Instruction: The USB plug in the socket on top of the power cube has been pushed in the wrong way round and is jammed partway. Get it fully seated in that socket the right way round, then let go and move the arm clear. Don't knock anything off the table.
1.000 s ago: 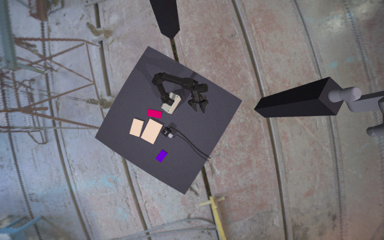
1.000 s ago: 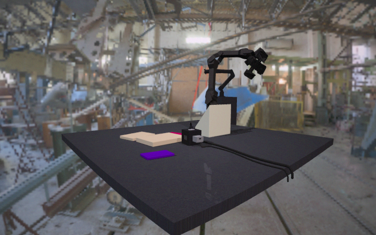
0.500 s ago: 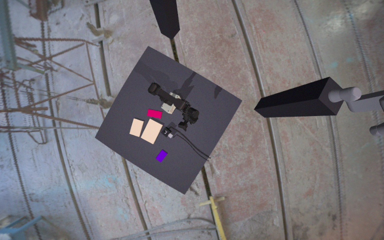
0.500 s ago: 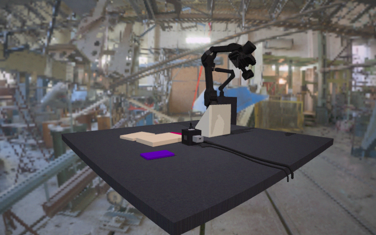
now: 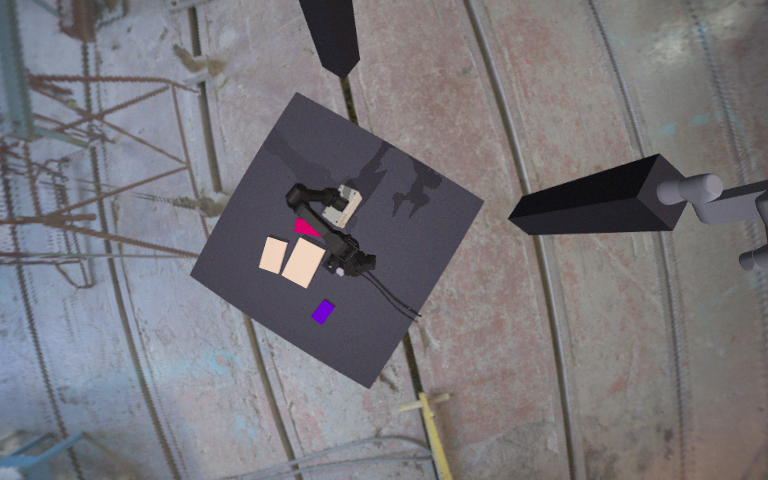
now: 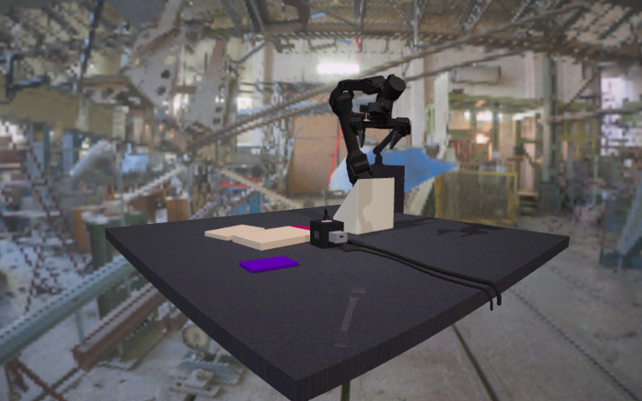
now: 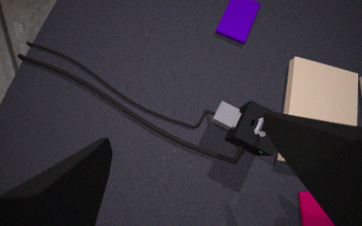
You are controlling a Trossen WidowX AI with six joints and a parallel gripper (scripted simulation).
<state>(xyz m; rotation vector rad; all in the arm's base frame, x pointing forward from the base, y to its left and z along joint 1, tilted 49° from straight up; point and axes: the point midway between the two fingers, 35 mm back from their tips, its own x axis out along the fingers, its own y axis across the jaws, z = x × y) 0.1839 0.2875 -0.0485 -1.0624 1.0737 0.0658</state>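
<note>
Now: the black USB plug 9 cm ahead of my gripper tip, 13 cm to the right of it and 21 cm below it. Round my gripper tip: USB socket 9 cm ahead, 12 cm to the right, 23 cm below; purple card 36 cm ahead, 2 cm to the right, 30 cm below; magenta card 36 cm to the right, 30 cm below.
</note>
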